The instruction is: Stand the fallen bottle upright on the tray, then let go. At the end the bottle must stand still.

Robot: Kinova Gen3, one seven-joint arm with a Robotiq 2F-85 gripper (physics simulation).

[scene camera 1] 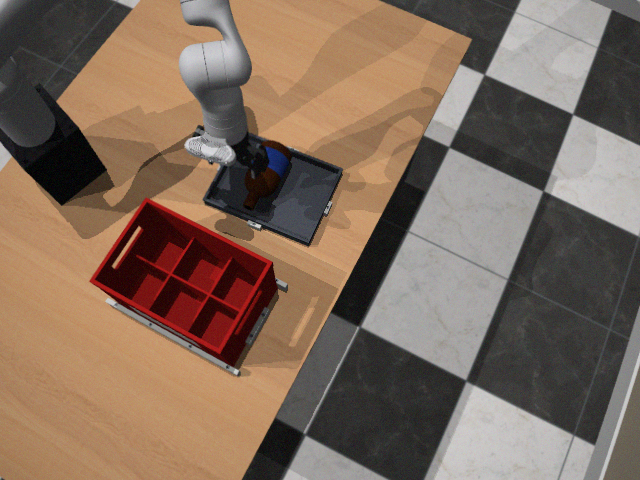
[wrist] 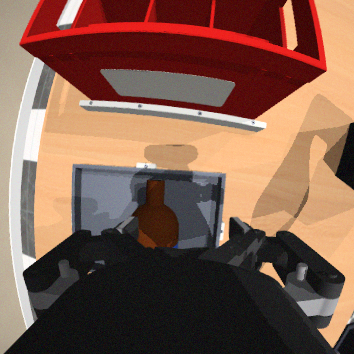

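Seen in the pictures: gripper, fingertip midpoint: (scene camera 1: pixel 233 167) (wrist: pixel 182 226); arm's base, origin of the base link: (scene camera 1: pixel 31 125).
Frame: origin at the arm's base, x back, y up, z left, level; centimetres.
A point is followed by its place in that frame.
The brown bottle (scene camera 1: pixel 264 183) @[x -41.4, y -14.9, z 16.5 cm] (wrist: pixel 157 222) @[x -38.8, y -14.7, z 16.1 cm] with a blue label lies on its side on the dark grey tray (scene camera 1: pixel 305 198) @[x -49.2, y -21.5, z 20.2 cm] (wrist: pixel 100 195) @[x -50.0, y -21.5, z 15.6 cm]. Its neck points toward the red crate. My gripper (scene camera 1: pixel 257 166) (wrist: pixel 182 226) @[x -35.9, y -9.3, z 14.4 cm] is open and empty, over the bottle's left side in the scene view. In the wrist view the bottle's shoulder shows between the fingertips, nearer the left one. The bottle's base and most of its label are hidden behind the gripper body there. Whether a fingertip touches the bottle cannot be told.
A red six-compartment crate (scene camera 1: pixel 204 236) @[x -39.2, y -8.0, z -1.3 cm] (wrist: pixel 275 75) @[x -29.7, y -7.5, z -0.8 cm] stands beyond the bottle's neck, with a light metal rail (scene camera 1: pixel 175 335) (wrist: pixel 170 114) @[x -39.9, y -20.2, z 0.5 cm] along its side. A black box-shaped stand (scene camera 1: pixel 67 170) @[x -4.3, y -12.0, z -1.8 cm] (wrist: pixel 346 155) @[x -4.3, y -20.6, z 0.8 cm] is at the left in the scene view. The table edge runs right of the tray there.
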